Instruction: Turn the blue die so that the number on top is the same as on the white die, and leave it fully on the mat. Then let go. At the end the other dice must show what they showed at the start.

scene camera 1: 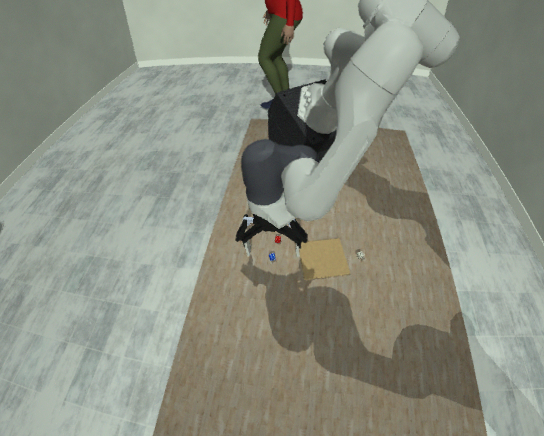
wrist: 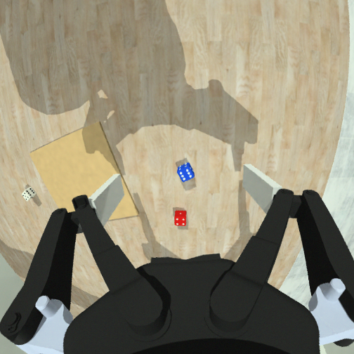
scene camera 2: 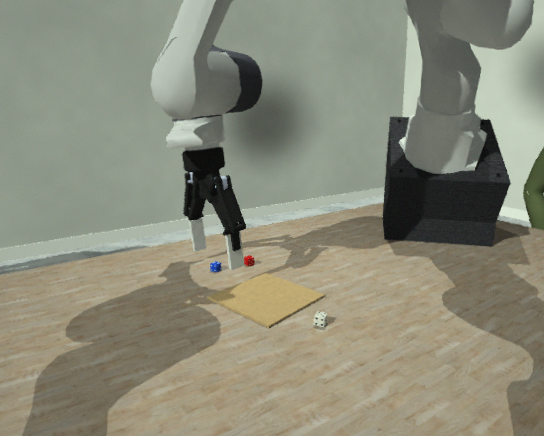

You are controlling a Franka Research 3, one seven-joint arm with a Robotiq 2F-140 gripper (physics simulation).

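Observation:
The blue die (scene camera 1: 272, 256) (scene camera 2: 215, 267) (wrist: 185, 172) lies on the wood-patterned floor, off the mat. Several white pips show on it; I cannot read its top number surely. The tan square mat (scene camera 1: 325, 258) (scene camera 2: 267, 300) (wrist: 75, 165) lies flat beside it. The white die (scene camera 1: 360, 255) (scene camera 2: 320, 319) (wrist: 29, 194) lies past the mat's far side from the blue die; its top shows several dark pips. The red die (scene camera 1: 278, 239) (scene camera 2: 249, 260) (wrist: 180, 218) lies near the blue one. My gripper (scene camera 1: 273, 251) (scene camera 2: 217, 256) (wrist: 182, 179) is open and empty, above the blue die.
The arm's dark base block (scene camera 2: 440, 207) stands behind the dice. A person in a red top and green trousers (scene camera 1: 274, 50) stands beyond the base. The arm's shadow falls across the floor and one corner of the mat. In the wrist view the left finger hides part of the mat.

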